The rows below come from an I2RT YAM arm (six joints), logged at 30 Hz.
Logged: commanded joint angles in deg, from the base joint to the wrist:
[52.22 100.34 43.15 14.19 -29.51 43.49]
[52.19 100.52 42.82 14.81 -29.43 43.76]
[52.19 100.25 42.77 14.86 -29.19 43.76]
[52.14 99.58 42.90 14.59 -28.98 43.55]
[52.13 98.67 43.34 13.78 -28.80 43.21]
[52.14 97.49 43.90 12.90 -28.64 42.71]
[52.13 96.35 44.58 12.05 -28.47 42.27]
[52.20 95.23 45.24 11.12 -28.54 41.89]
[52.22 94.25 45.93 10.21 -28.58 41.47]
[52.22 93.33 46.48 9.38 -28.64 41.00]
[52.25 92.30 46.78 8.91 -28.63 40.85]
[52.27 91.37 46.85 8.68 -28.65 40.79]
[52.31 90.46 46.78 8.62 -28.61 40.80]
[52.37 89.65 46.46 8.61 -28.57 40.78]
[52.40 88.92 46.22 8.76 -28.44 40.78]
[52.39 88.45 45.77 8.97 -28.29 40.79]
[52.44 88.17 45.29 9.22 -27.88 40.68]
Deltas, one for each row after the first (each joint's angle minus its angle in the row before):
[-0.03 0.18 -0.33 0.62 0.08 0.27]
[0.00 -0.27 -0.05 0.05 0.24 0.00]
[-0.05 -0.67 0.13 -0.27 0.21 -0.21]
[-0.01 -0.91 0.44 -0.81 0.18 -0.34]
[0.01 -1.18 0.56 -0.88 0.16 -0.50]
[-0.01 -1.14 0.68 -0.85 0.17 -0.44]
[0.07 -1.12 0.66 -0.93 -0.07 -0.38]
[0.02 -0.98 0.69 -0.91 -0.04 -0.42]
[0.00 -0.92 0.55 -0.83 -0.06 -0.47]
[0.03 -1.03 0.30 -0.47 0.01 -0.15]
[0.02 -0.93 0.07 -0.23 -0.02 -0.06]
[0.04 -0.91 -0.07 -0.06 0.04 0.01]
[0.06 -0.81 -0.32 -0.01 0.04 -0.02]
[0.03 -0.73 -0.24 0.15 0.13 0.00]
[-0.01 -0.47 -0.45 0.21 0.15 0.01]
[0.05 -0.28 -0.48 0.25 0.41 -0.11]

